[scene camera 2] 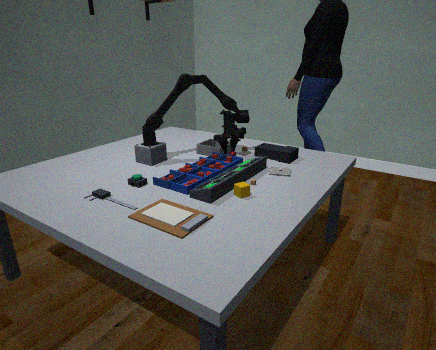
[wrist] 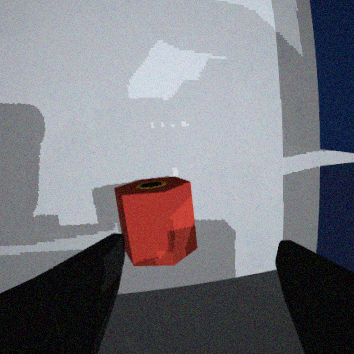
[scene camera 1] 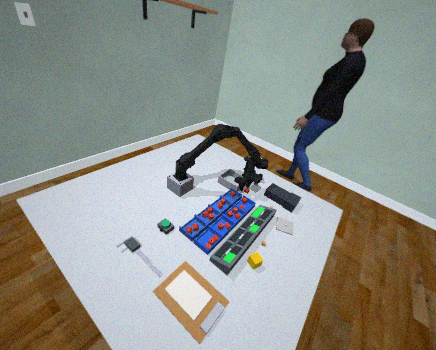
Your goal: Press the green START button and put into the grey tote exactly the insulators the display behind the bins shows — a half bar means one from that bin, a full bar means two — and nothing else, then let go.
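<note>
My gripper [scene camera 1: 244,188] [scene camera 2: 229,151] [wrist: 201,248] is partly open, low over the table beside the grey tote [scene camera 1: 227,183] [scene camera 2: 206,150] [wrist: 200,310]. A red insulator [scene camera 1: 247,190] [scene camera 2: 233,153] [wrist: 157,225] is outside the tote, in front of its wall; in the wrist view it shows near the left finger, ungripped. The tote's inside is mostly hidden. The blue bins [scene camera 1: 200,243] [scene camera 2: 172,184] [wrist: 335,100] hold red insulators. The display [scene camera 1: 229,269] [scene camera 2: 235,183] shows green areas in three cells; bar lengths are hard to read. The green START button [scene camera 1: 166,223] [scene camera 2: 137,177] stands left of the bins.
A black box [scene camera 1: 282,197] [scene camera 2: 276,152] stands beyond the display. A small brown block [scene camera 2: 244,149] lies near the gripper. A yellow cube [scene camera 1: 255,260] [scene camera 2: 242,189], a flat grey plate [scene camera 1: 285,225] [scene camera 2: 280,171] and a clipboard [scene camera 1: 161,290] [scene camera 2: 137,216] lie around. A person [scene camera 1: 335,85] [scene camera 2: 325,50] stands behind the table.
</note>
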